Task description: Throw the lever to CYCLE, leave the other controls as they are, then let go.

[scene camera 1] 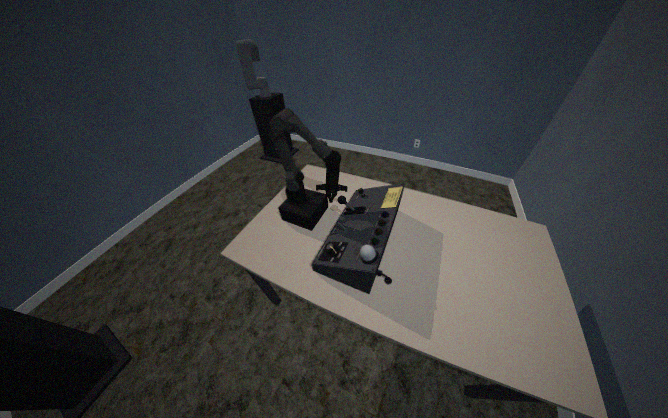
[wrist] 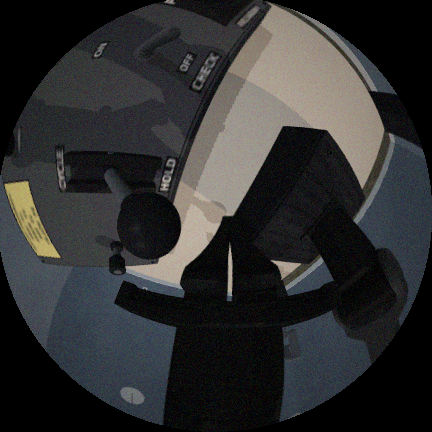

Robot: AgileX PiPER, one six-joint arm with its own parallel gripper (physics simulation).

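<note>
The lever has a black ball knob (scene camera 1: 342, 200) (wrist: 149, 225) on a grey shaft. The shaft rises from near the middle of a dark slot (wrist: 85, 172). The slot lies between the CYCLE label (wrist: 61, 168) and the HOLD label (wrist: 168, 175), and the knob leans out toward the HOLD side. My gripper (scene camera 1: 330, 199) (wrist: 229, 223) is shut, its fingertips together with nothing seen between them. It is beside the knob, to its right in the wrist view, with a gap between them. The control panel (scene camera 1: 345, 277) (wrist: 85, 215) carries the lever.
A toggle switch (wrist: 160, 42) stands between the ON and OFF labels. A small black knob (wrist: 117, 260) is near the lever. A white ball (scene camera 1: 368, 253), a crank (scene camera 1: 387, 280) and a yellow label (scene camera 1: 392, 197) (wrist: 31, 220) are on the panel. The arm's base (scene camera 1: 302, 211) (wrist: 300, 200) stands beside it.
</note>
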